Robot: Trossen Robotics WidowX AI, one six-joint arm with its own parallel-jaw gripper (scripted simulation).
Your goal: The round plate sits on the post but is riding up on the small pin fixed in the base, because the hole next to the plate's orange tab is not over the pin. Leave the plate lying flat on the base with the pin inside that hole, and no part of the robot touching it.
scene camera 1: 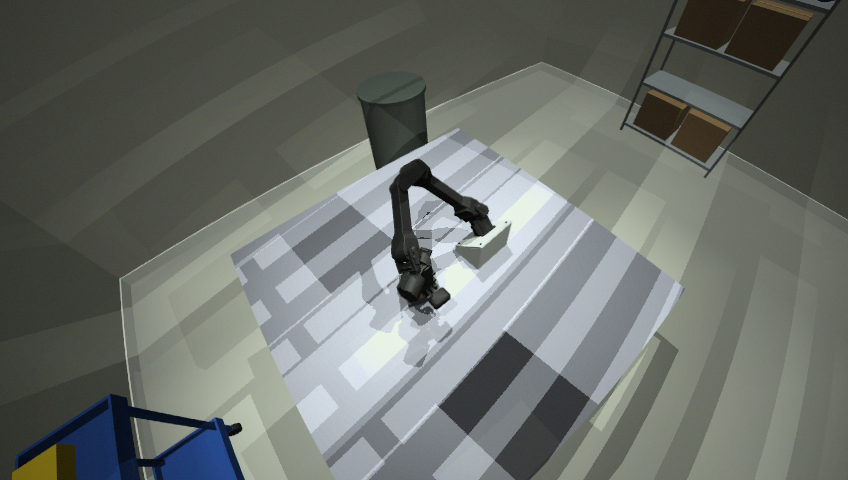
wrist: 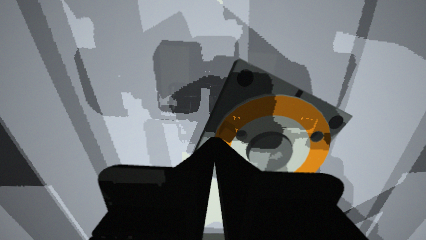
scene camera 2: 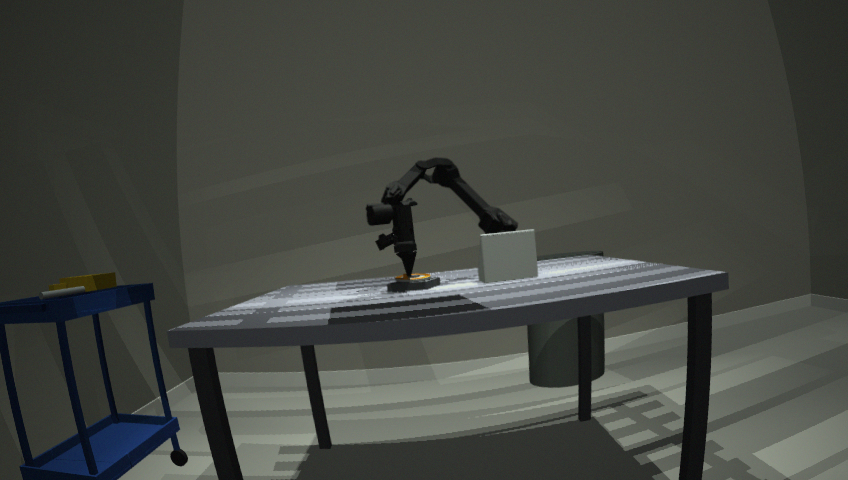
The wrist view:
my gripper
round plate
square base
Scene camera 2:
my gripper
